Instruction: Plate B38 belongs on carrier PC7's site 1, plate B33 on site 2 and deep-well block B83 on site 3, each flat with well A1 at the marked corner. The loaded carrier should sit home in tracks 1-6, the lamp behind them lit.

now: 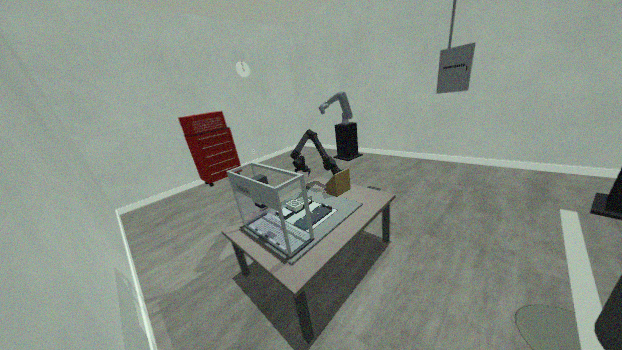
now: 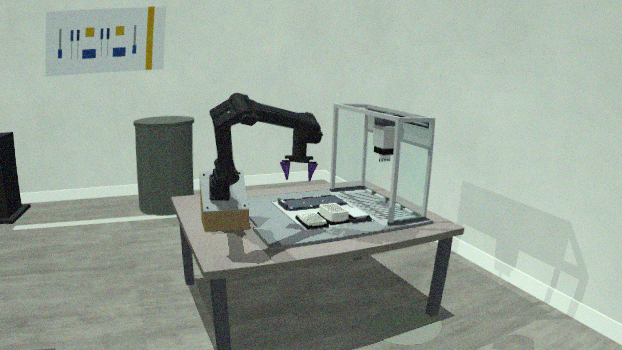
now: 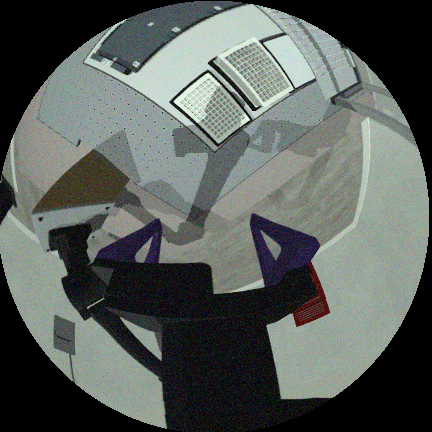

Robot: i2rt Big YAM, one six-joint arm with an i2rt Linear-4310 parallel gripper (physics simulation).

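Frame: origin at the arm's base, x ahead, y left, z up, level; millimetres.
Where they show: gripper, between the fingertips: [image 2: 298,180] [image 3: 205,220]; arm's base, origin of its link: [image 1: 338,174] [image 2: 219,188] [image 3: 68,234].
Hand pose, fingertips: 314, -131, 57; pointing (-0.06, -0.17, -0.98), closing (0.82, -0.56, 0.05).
Each offset is from my fingertips to the centre of the thing, as dx, dy, dz. Level surfaces: height alone.
The dark carrier {+158, +319, -196} [image 1: 316,217] [image 2: 312,202] [image 3: 165,34] lies flat on a white sheet, outside the tracks; no plate shows on it. Beside it stand a low white gridded plate {+82, +62, -191} [image 2: 312,219] [image 3: 211,109] on a black nest, a taller white gridded block {+191, +90, -178} [image 1: 295,204] [image 2: 334,213] [image 3: 259,72], and a flat, plain white piece {+297, +94, -191} [image 2: 358,214] [image 3: 292,60] in a black nest. Plate labels and marked corners are not readable. My gripper [image 2: 298,179] [image 3: 205,220] is open and empty, well above the mat. The track lamp cannot be made out.
A framed enclosure {+282, +227, +29} [image 1: 308,210] [image 2: 393,172] stands over the slatted track deck [image 1: 272,231] [image 2: 372,200], with a pipetting head {+507, +263, +138} [image 2: 384,137] hanging inside. The arm's wooden base block [image 1: 338,183] [image 2: 225,219] [image 3: 82,180] stands by the perforated grey mat {dz -210} [image 2: 272,227] [image 3: 107,112].
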